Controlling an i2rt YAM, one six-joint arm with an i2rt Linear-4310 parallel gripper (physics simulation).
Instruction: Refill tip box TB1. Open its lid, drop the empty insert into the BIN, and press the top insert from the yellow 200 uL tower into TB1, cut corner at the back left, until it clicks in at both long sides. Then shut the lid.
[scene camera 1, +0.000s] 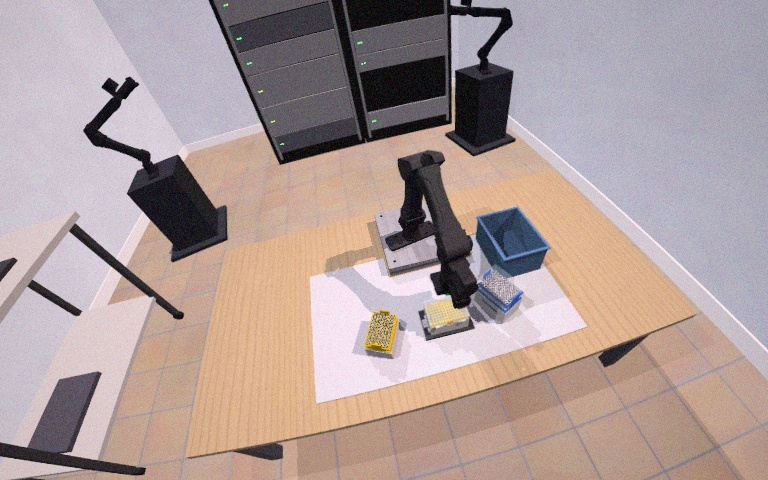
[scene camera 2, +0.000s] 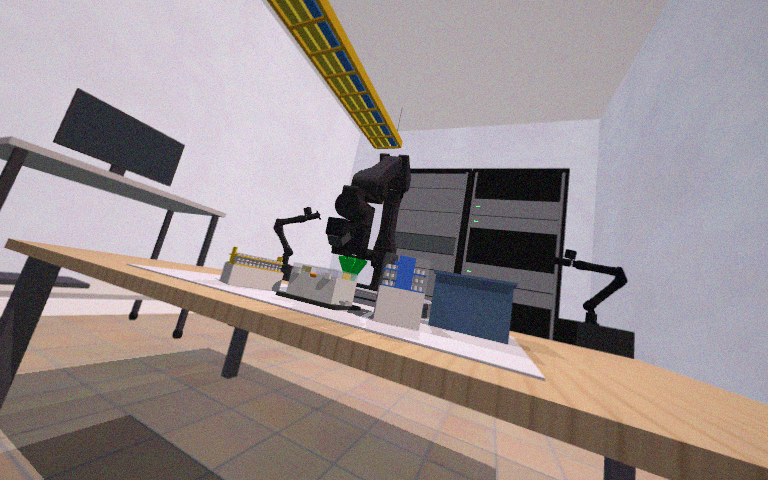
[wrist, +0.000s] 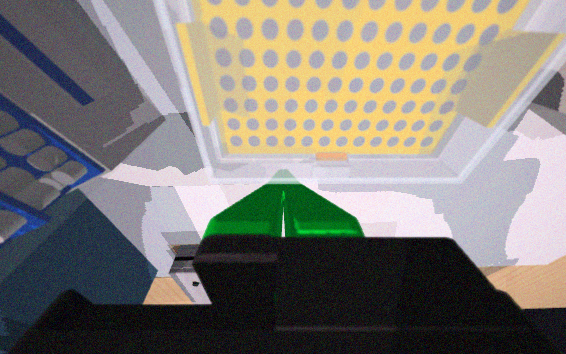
same spot on blue bin: (scene camera 2: 481, 307) = (scene camera 1: 529, 262)
